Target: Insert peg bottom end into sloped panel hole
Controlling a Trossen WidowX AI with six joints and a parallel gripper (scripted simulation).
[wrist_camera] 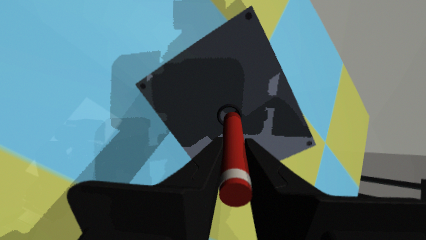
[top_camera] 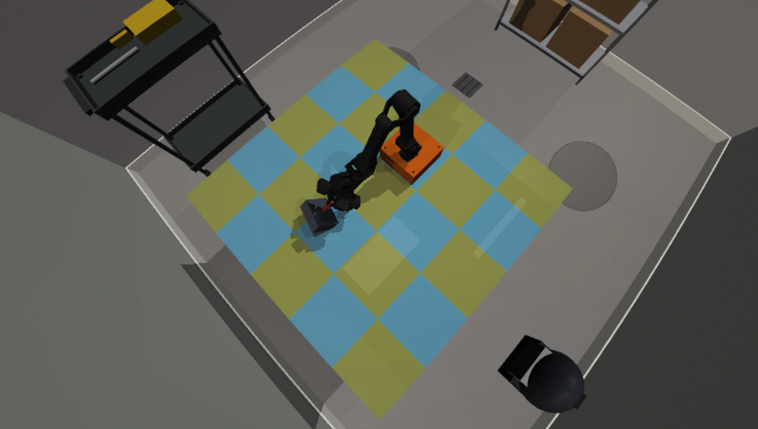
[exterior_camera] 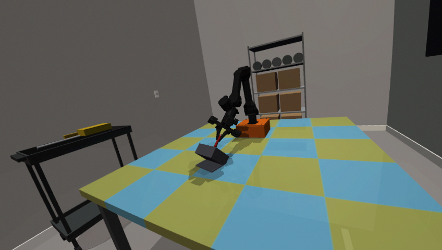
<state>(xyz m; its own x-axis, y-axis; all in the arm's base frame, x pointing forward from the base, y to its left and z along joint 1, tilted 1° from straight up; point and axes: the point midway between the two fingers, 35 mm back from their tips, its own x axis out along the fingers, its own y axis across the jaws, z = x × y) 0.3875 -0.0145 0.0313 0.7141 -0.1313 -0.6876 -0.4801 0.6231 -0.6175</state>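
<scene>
The red round peg lies 10 mm behind my gripper tip and 10 mm above it. From my gripper tip the other things lie so: dark sloped panel (60 mm below, 50 mm ahead, 10 mm to the right).
</scene>
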